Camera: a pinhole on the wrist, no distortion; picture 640 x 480 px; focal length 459.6 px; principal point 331.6 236.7 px. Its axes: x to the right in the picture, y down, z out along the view. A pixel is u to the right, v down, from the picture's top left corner.
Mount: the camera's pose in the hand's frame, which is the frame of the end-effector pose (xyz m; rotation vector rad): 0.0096 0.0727 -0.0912 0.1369 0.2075 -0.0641
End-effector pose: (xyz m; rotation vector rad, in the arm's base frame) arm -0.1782 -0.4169 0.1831 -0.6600 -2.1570 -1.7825
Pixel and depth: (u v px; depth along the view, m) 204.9 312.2 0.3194
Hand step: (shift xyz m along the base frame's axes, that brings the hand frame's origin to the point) 0.0689 0.2477 0.0164
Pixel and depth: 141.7 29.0 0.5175
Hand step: 0.0214 0.3631 -0.3322
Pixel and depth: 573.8 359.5 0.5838
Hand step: -0.2785 0.5144 0.2296
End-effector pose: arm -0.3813 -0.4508 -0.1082 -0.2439 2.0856 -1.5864
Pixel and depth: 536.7 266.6 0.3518
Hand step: -0.0877 -0.2769 -0.1440
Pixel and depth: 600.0 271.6 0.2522
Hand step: -0.1072 -0.1801 -0.1277
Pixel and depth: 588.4 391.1 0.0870
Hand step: -0.0587 0.0045 -0.1007
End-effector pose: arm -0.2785 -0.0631 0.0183 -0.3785 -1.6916 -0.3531
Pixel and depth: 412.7 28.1 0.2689
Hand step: -0.1807 -0.0115 0.0762
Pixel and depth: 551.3 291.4 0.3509
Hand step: -0.2047 0.1584 0.2127
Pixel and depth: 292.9 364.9 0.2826
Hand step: -0.1332 0.1894 0.0212
